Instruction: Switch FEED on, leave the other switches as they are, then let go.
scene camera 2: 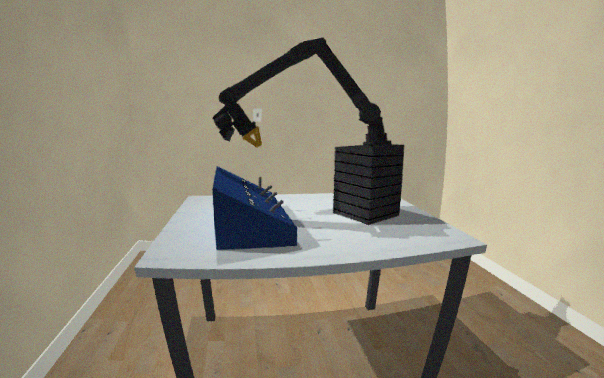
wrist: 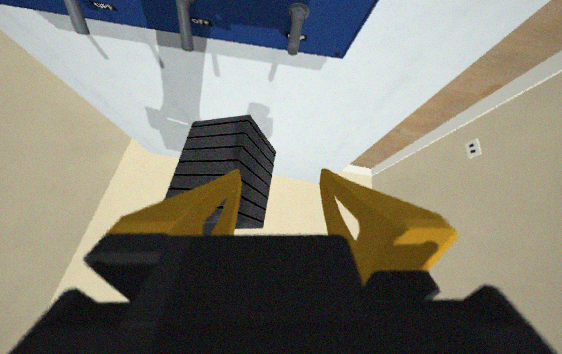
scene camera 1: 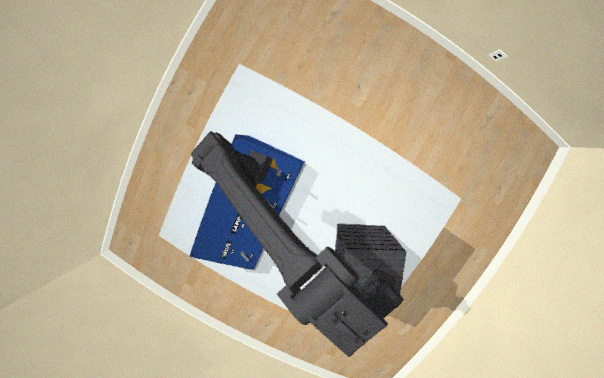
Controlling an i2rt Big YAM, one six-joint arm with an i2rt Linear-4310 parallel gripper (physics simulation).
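Frame: origin at the arm's base, x ahead, y left, z up, level; centimetres.
Where they show: gripper, fingertip midpoint: (scene camera 2: pixel 259 146) (wrist: pixel 280 176) (scene camera 1: pixel 273 178); arm's base, origin of the base link: (scene camera 2: pixel 376 145) (wrist: pixel 211 225) (scene camera 1: pixel 376 288).
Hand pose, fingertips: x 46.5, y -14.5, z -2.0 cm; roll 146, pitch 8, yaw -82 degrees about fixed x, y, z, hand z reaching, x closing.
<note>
Things, the pixels of their centre, and the offset from my fingertips. Level surfaces: height alone.
- blue sloped switch box, body centre: (scene camera 2: pixel 245 206) (scene camera 1: pixel 244 205) dz -20.9, dx +6.1, dy +19.2 cm
- FEED lever, body centre: (wrist: pixel 295 34) (scene camera 1: pixel 279 174) (scene camera 2: pixel 260 182) dz -15.4, dx -0.3, dy +0.7 cm
- VALVE lever, body centre: (scene camera 2: pixel 277 205) (scene camera 1: pixel 245 257) dz -16.1, dx -4.4, dy +36.4 cm
- white table, its level: dz -27.5 cm
The blue sloped switch box (scene camera 1: pixel 212 220) (scene camera 2: pixel 245 230) (wrist: pixel 245 17) stands on the table. The FEED lever (scene camera 1: pixel 279 173) (scene camera 2: pixel 260 182) (wrist: pixel 296 30) is at the box's far end in scene camera 2. It stands nearly upright there, raised away from the OFF side, unlike the other levers, which tilt toward the low edge. The FEED label does not show in the wrist view. My gripper (scene camera 1: pixel 274 180) (scene camera 2: pixel 259 144) (wrist: pixel 280 176) is open and empty, above the box and clear of the levers. The arm hides part of the panel in scene camera 1.
The VALVE lever (scene camera 1: pixel 245 256) (scene camera 2: pixel 276 205) is at the near end of the box; more levers stand between it and FEED. A black ribbed pedestal (scene camera 1: pixel 362 237) (scene camera 2: pixel 352 185) (wrist: pixel 215 150) carries the arm on the white table (scene camera 1: pixel 350 150) (scene camera 2: pixel 170 255).
</note>
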